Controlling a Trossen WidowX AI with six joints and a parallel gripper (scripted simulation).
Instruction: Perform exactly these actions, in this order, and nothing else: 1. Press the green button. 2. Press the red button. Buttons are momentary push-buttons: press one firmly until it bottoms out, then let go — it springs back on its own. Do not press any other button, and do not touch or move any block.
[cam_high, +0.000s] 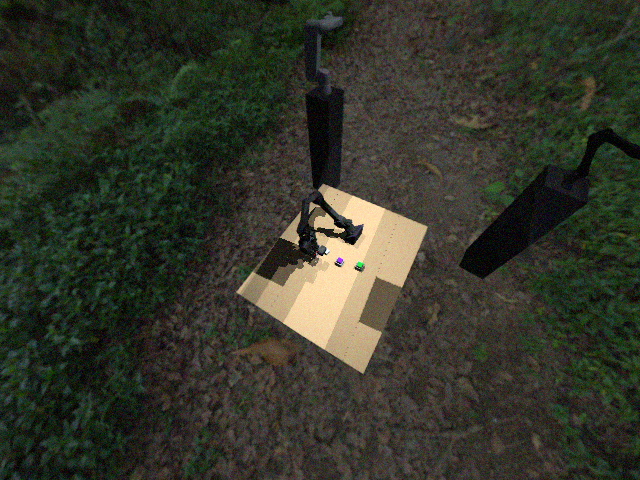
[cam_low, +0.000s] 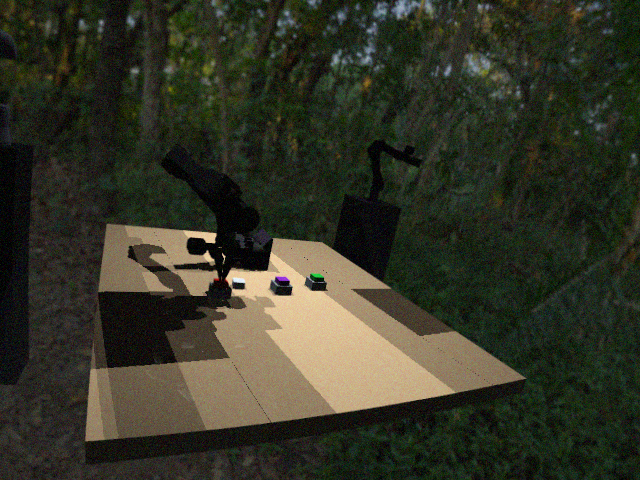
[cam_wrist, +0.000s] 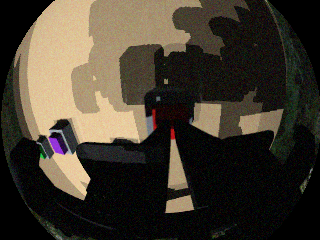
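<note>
Right now my gripper tip is 10 mm above the red button. The rest, counted from my gripper tip: green button (300 mm to the left, 100 mm behind, 10 mm below); then small white block (70 mm behind, 60 mm to the left, 30 mm below); then purple button (180 mm to the left, 50 mm behind, 10 mm below).
</note>
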